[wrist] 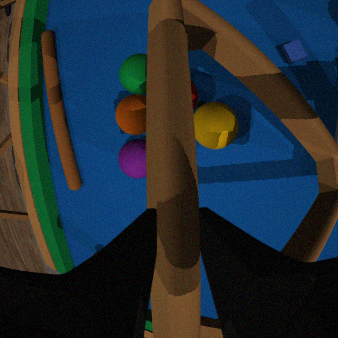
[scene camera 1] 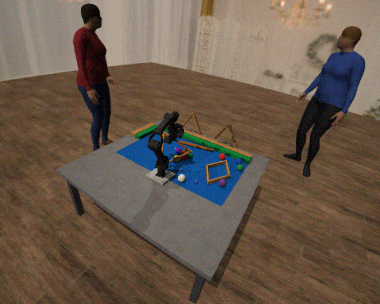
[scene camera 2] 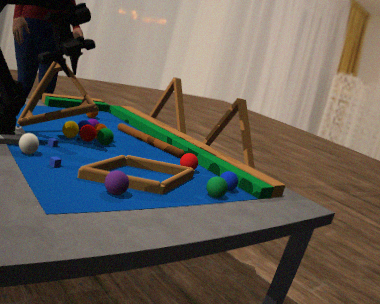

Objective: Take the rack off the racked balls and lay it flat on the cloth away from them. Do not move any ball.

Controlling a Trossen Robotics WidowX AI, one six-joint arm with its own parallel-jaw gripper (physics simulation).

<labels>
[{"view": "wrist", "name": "gripper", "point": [176, 216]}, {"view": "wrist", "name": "wooden triangle rack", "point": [171, 170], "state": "held by the gripper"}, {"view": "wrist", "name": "cue stick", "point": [51, 77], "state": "on the table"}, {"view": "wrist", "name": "yellow ball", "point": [215, 124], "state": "on the table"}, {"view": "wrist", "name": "orange ball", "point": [130, 113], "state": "on the table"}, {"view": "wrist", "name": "green ball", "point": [132, 72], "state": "on the table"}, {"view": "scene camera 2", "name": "gripper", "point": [71, 76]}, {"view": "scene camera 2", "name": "wooden triangle rack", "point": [87, 105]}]
</labels>
